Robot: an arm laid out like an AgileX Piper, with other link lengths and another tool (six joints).
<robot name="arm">
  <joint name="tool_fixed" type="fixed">
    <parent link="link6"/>
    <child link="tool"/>
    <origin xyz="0.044 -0.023 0.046" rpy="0 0.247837 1.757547"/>
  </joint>
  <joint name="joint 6" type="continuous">
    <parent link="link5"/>
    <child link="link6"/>
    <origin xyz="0 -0.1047 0" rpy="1.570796 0 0"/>
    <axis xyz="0 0 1"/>
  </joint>
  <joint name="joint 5" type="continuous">
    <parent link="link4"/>
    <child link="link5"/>
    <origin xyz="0 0 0" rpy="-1.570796 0 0"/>
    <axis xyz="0 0 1"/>
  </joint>
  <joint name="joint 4" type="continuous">
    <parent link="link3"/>
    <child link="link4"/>
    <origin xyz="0.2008 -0.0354 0" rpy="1.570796 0 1.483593"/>
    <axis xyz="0 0 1"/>
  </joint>
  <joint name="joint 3" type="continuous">
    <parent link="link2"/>
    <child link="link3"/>
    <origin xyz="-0.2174 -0.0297 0" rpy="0 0 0"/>
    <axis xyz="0 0 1"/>
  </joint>
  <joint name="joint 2" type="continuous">
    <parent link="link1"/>
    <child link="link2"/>
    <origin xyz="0 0 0" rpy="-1.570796 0 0"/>
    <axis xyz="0 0 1"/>
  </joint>
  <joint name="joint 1" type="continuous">
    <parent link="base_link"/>
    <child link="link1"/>
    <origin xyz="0 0 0.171" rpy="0 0 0"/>
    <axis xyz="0 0 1"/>
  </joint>
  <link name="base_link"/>
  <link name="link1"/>
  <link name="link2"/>
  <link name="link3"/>
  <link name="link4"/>
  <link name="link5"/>
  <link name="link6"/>
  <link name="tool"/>
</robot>
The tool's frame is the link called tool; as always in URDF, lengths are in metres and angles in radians. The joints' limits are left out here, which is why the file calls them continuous.
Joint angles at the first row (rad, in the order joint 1, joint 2, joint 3, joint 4, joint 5, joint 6):
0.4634, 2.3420, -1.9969, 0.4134, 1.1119, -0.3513
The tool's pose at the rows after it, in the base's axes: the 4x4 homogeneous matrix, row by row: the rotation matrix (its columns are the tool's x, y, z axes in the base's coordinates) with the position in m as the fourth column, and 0 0 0 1 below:
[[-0.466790 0.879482 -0.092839 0.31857], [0.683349 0.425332 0.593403 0.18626], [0.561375 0.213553 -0.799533 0.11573], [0 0 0 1]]
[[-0.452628 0.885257 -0.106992 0.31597], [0.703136 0.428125 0.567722 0.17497], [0.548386 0.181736 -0.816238 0.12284], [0 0 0 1]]
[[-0.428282 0.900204 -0.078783 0.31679], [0.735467 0.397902 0.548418 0.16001], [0.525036 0.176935 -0.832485 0.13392], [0 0 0 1]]
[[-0.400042 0.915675 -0.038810 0.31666], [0.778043 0.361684 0.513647 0.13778], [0.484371 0.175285 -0.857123 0.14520], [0 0 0 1]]
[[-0.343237 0.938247 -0.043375 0.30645], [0.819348 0.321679 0.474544 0.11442], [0.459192 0.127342 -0.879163 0.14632], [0 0 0 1]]
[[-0.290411 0.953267 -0.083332 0.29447], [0.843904 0.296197 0.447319 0.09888], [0.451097 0.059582 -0.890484 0.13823], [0 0 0 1]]
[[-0.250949 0.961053 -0.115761 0.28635], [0.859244 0.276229 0.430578 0.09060], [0.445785 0.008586 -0.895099 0.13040], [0 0 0 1]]
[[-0.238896 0.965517 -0.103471 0.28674], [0.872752 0.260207 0.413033 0.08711], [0.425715 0.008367 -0.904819 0.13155], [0 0 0 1]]
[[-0.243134 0.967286 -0.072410 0.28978], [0.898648 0.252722 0.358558 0.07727], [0.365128 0.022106 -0.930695 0.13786], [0 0 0 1]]
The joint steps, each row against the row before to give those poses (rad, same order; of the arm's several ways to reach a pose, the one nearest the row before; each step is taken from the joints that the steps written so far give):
-0.0021, -0.0020, 0.0000, -0.0108, 0.0169, -0.0044
-0.0159, -0.0210, 0.0024, -0.0283, 0.0496, 0.0146
-0.0268, -0.0430, 0.0213, -0.0357, 0.0185, 0.0289
-0.0374, -0.0622, 0.0521, -0.0533, 0.0050, 0.0252
-0.0396, -0.0584, 0.0985, -0.0365, 0.0035, 0.0212
-0.0285, -0.0202, 0.0832, -0.0130, 0.0040, 0.0064
-0.0155, 0.0000, 0.0481, -0.0068, 0.0011, 0.0088
-0.0019, -0.0041, 0.0013, -0.0240, -0.0012, 0.0235
-0.0011, -0.0162, -0.0048, -0.0715, 0.0045, 0.0327

